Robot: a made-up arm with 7 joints.
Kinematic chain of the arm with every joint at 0, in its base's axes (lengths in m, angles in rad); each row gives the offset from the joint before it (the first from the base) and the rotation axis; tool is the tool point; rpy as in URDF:
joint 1: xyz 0 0 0.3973 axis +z
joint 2: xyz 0 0 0 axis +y
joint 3: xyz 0 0 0.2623 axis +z
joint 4: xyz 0.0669 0 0 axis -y
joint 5: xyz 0.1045 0 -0.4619 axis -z
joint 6: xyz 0 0 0 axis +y
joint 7: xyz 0.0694 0 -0.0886 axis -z
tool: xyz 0 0 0 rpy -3.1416 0 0
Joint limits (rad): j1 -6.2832..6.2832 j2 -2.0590..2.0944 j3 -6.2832..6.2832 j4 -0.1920..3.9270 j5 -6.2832..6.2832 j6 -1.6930..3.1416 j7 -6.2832..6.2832
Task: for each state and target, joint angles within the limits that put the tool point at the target. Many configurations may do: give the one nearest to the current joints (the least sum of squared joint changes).
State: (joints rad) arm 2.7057 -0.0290 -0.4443 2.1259 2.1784 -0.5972 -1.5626
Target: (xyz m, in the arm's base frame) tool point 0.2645 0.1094 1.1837
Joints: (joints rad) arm 2.6897 -0.4799 -0.6622 2.6011 1.9958 0.1642 -1.5626
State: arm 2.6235 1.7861 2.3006 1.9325 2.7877 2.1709 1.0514
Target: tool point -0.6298 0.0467 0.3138
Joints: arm 2.2933 2.0944 1.8403 1.5282 2.7906 2.9057 1.0514
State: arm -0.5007 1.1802 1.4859 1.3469 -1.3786 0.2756 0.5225
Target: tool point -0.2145 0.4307 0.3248
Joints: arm 0.1446 1.1908 1.4659 0.5458 -1.4242 0.3324 0.5225
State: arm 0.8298 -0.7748 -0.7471 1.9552 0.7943 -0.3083 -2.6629
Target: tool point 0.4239 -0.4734 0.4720
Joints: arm 1.0066 -1.0273 -1.4829 1.1397 0.9844 -0.3442 -2.6629
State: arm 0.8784 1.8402 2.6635 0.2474 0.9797 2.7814 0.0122
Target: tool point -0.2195 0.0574 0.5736
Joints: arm 0.8700 1.5388 2.0165 0.3950 0.8809 2.7954 0.0122
